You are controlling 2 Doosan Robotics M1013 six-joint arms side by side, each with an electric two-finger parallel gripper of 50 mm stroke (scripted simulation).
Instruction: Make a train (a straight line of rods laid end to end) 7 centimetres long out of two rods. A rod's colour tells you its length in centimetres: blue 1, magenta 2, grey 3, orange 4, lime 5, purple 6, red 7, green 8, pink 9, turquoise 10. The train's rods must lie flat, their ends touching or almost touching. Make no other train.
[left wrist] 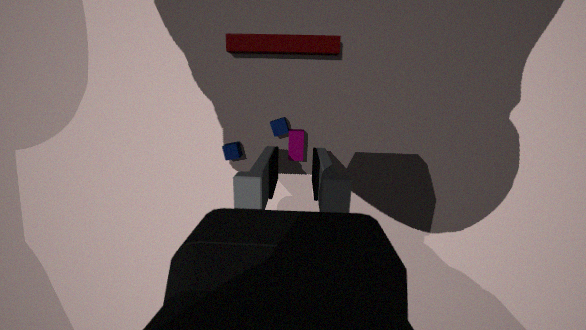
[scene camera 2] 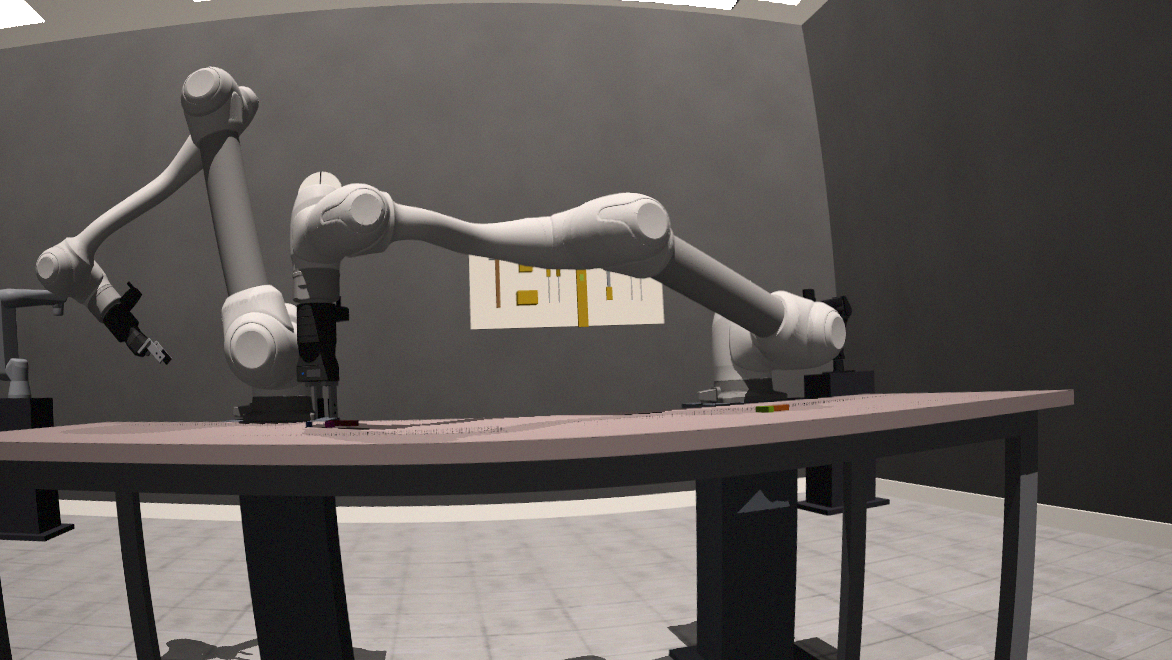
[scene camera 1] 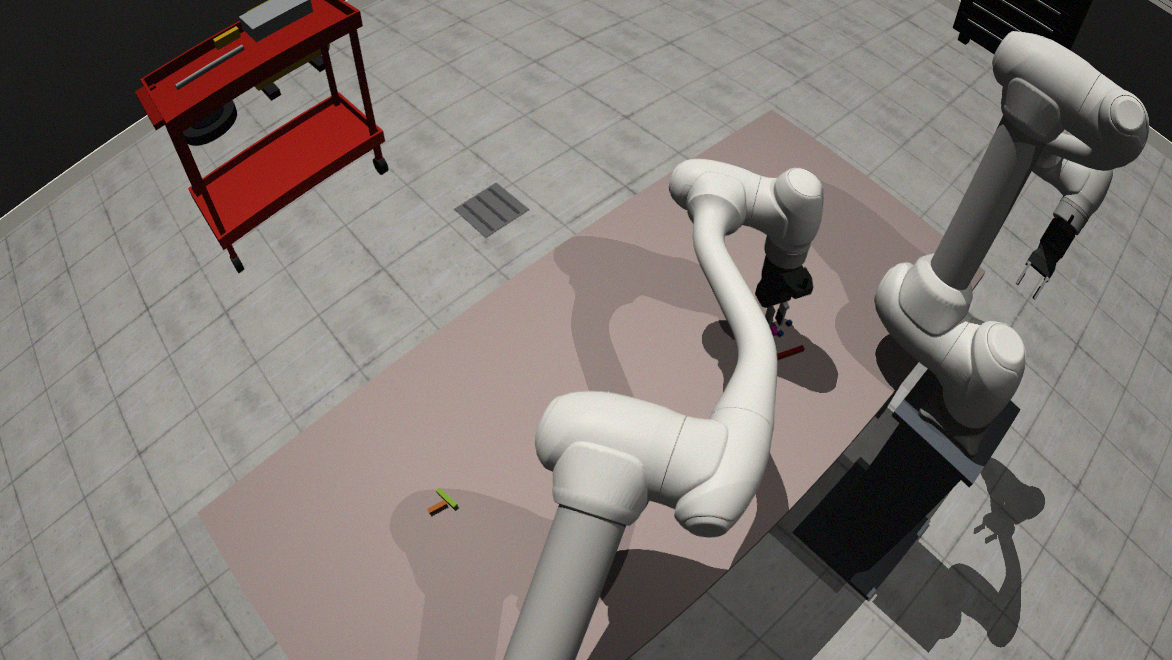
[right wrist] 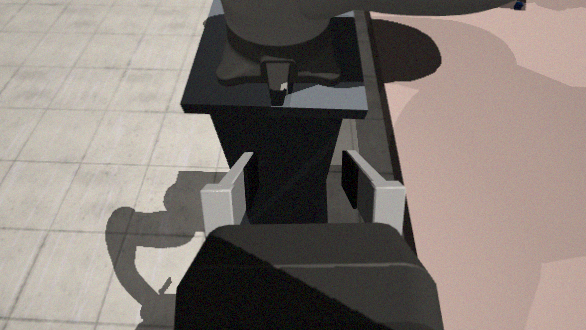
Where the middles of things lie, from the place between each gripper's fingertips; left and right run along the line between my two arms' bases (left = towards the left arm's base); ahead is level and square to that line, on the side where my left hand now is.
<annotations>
I see the red rod (left wrist: pixel 328 45) 70 mm behind my left hand (scene camera 2: pixel 326 417), 30 mm below it and 20 mm to the left of it.
Right now the red rod is 50 cm to the left of my right hand (scene camera 2: pixel 166 360), 40 cm ahead of it and 15 cm below it.
</annotations>
